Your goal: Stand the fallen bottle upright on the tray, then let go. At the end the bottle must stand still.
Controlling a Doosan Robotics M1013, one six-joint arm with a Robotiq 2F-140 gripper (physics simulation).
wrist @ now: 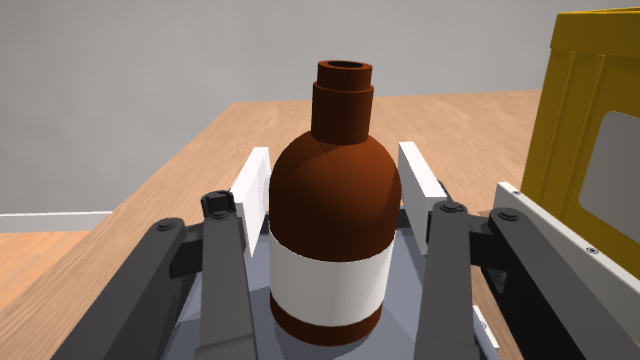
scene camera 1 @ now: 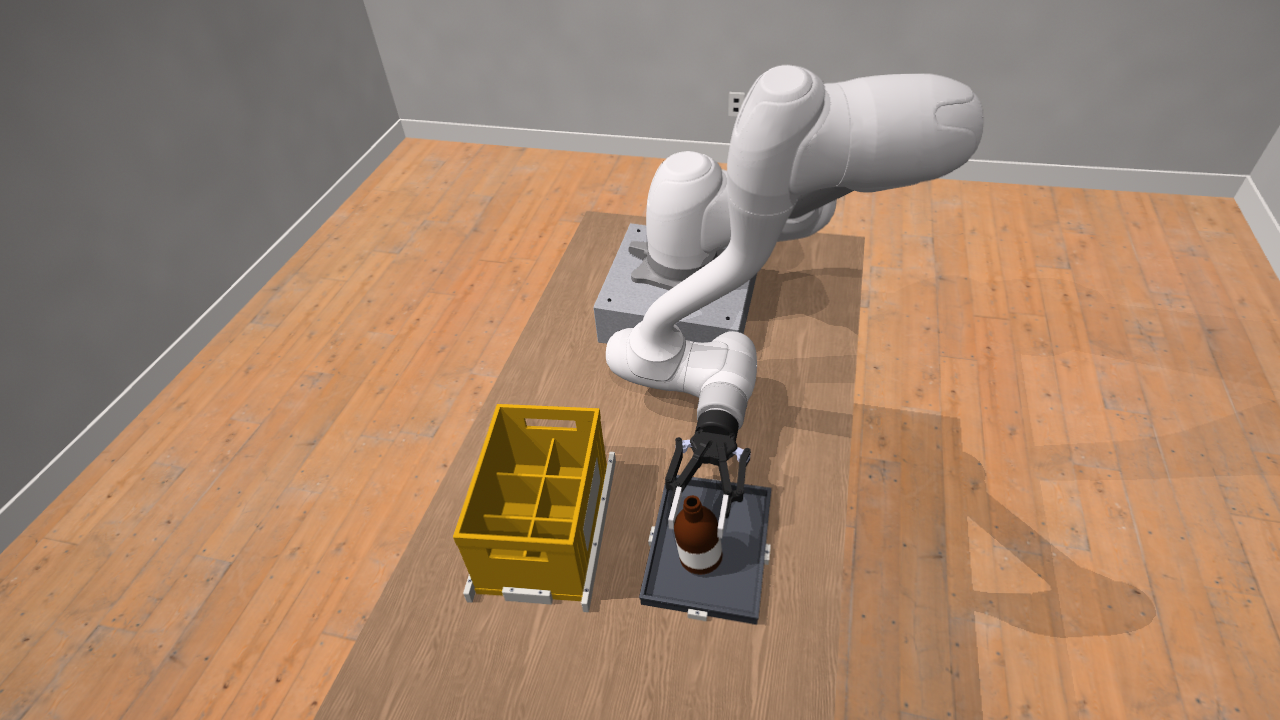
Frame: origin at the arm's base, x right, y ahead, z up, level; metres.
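Seen in the pictures: gripper, fingertip midpoint: [wrist: 333, 166] [scene camera 1: 695, 528]; arm's base, origin of the base link: [scene camera 1: 681, 267].
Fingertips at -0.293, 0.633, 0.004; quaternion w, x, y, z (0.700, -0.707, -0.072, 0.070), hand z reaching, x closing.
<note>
Offsets run from my fingertips to a thing's top centre, as dx, dy, dz. Level surfaces: height alone.
The brown bottle with a white label @[+0.001, -0.009, +0.059] [scene camera 1: 696, 537] [wrist: 332, 210] is upright over the left-middle part of the dark tray @[-0.010, -0.037, -0.080] [scene camera 1: 673, 587] [wrist: 404, 280], neck up. In the wrist view its base is low over the tray floor; whether it touches is hard to tell. My gripper [scene camera 1: 698, 514] [wrist: 333, 166] is shut on the bottle, with one white pad on each side of its upper body. The pads' inner contact faces are partly hidden.
A yellow crate with compartments @[+0.274, +0.040, +0.070] [scene camera 1: 523, 568] [wrist: 555, 130] stands left of the tray in the scene view. A pale rail @[+0.180, +0.007, -0.075] [scene camera 1: 597, 528] [wrist: 550, 225] runs along its tray side. Small pale brackets sit around the tray on the wooden table @[dz -0.105] [scene camera 1: 792, 653] [wrist: 465, 125].
</note>
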